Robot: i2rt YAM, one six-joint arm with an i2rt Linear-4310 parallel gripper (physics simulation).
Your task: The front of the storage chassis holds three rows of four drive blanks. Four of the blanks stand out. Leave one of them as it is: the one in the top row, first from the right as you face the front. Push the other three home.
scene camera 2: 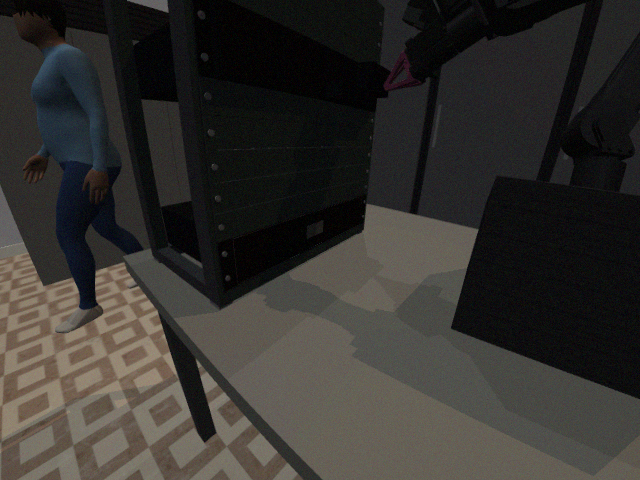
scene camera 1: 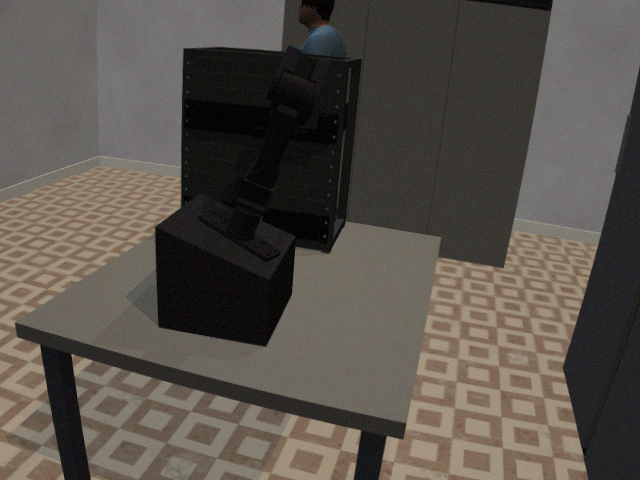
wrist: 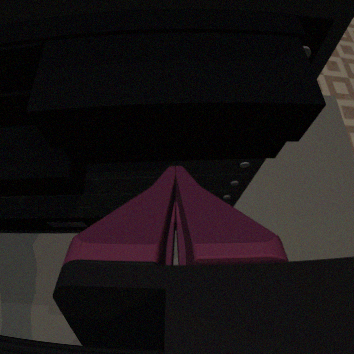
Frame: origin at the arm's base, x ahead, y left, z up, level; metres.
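Seen in the pictures: gripper, between the fingertips: (scene camera 2: 384,88) (scene camera 1: 307,130) (wrist: 175,177); arm's base, origin of its link: (scene camera 2: 586,210) (scene camera 1: 238,236).
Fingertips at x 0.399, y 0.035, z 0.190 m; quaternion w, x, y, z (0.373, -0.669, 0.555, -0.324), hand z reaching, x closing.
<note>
Offsets run from my fingertips to a thing's top centre. "pt": to the spot under its first point. Level surfaces: height alone.
The storage chassis {pt 0.018 m back, 0.276 m left, 0.004 m up} (scene camera 1: 222,117) (scene camera 2: 284,67) is a black band across the rack. Its blanks are very dark and the rows are hard to tell apart. At the right end of its front, a dark blank {0.066 m ahead, 0.014 m left, 0.045 m up} (scene camera 2: 376,77) (wrist: 175,130) stands out; stepped edges below it in the wrist view may belong to other blanks. Another dark block {pt 0.001 m ahead, 0.077 m left, 0.012 m down} (wrist: 37,160) stands out farther left in the wrist view. My gripper (scene camera 2: 387,88) (wrist: 175,177) is shut and empty, its magenta fingertips close to the underside or front of the right-hand blank; contact cannot be told. The arm hides part of the front in scene camera 1.
The rack {0.158 m ahead, 0.204 m left, 0.201 m up} (scene camera 1: 355,134) (scene camera 2: 196,155) stands on the grey table {0.388 m down} (scene camera 1: 356,320) (scene camera 2: 330,392). The arm's black base block (scene camera 1: 222,289) (scene camera 2: 542,279) stands in front of it. A person in a blue top (scene camera 1: 324,41) (scene camera 2: 69,87) is behind the rack.
</note>
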